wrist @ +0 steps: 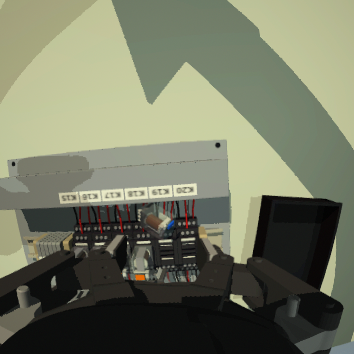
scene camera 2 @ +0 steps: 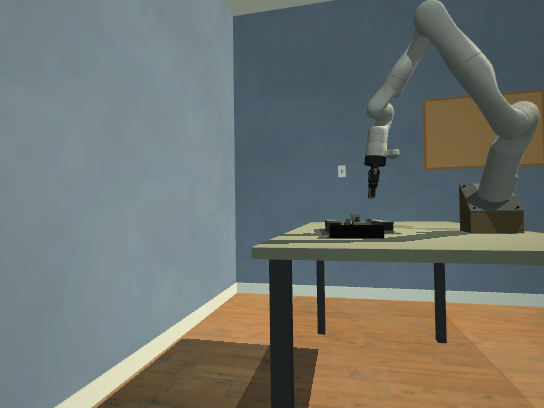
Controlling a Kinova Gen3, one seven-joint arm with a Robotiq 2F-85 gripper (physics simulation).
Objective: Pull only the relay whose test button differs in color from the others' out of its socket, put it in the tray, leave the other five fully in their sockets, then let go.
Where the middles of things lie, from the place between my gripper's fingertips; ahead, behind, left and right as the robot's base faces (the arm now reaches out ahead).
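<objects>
The grey panel (wrist: 202, 149) has my gripper 13 cm above it, and with that my gripper is 6 cm to the left of the panel and 7 cm short of it.
</objects>
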